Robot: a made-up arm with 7 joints. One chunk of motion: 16 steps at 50 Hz.
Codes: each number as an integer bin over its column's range. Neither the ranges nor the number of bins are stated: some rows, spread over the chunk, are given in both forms.
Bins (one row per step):
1: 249 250 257 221 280 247
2: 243 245 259 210 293 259
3: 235 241 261 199 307 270
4: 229 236 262 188 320 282
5: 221 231 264 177 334 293
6: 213 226 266 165 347 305
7: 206 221 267 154 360 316
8: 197 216 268 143 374 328
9: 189 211 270 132 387 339
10: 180 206 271 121 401 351
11: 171 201 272 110 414 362
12: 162 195 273 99 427 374
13: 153 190 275 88 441 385
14: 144 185 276 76 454 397
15: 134 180 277 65 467 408
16: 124 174 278 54 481 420
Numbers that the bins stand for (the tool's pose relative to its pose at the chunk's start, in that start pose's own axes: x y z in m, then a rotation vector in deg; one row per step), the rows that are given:
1: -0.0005 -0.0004 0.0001 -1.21 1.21 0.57
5: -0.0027 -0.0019 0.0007 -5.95 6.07 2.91
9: -0.0052 -0.0035 0.0011 -10.79 10.84 5.25
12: -0.0073 -0.0047 0.0014 -14.34 14.44 7.03
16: -0.0103 -0.0064 0.0018 -19.19 19.30 9.37
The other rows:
2: -0.0010 -0.0008 0.0003 -2.40 2.38 1.18
3: -0.0016 -0.0011 0.0004 -3.58 3.64 1.74
4: -0.0021 -0.0015 0.0005 -4.77 4.81 2.35
6: -0.0033 -0.0023 0.0008 -7.24 7.24 3.52
7: -0.0039 -0.0027 0.0009 -8.42 8.41 4.08
8: -0.0046 -0.0031 0.0010 -9.61 9.67 4.69
10: -0.0059 -0.0039 0.0012 -11.98 12.10 5.86
11: -0.0066 -0.0043 0.0013 -13.16 13.27 6.42
13: -0.0080 -0.0051 0.0015 -15.53 15.70 7.59
14: -0.0087 -0.0055 0.0016 -16.82 16.87 8.20
15: -0.0095 -0.0059 0.0017 -18.00 18.04 8.76

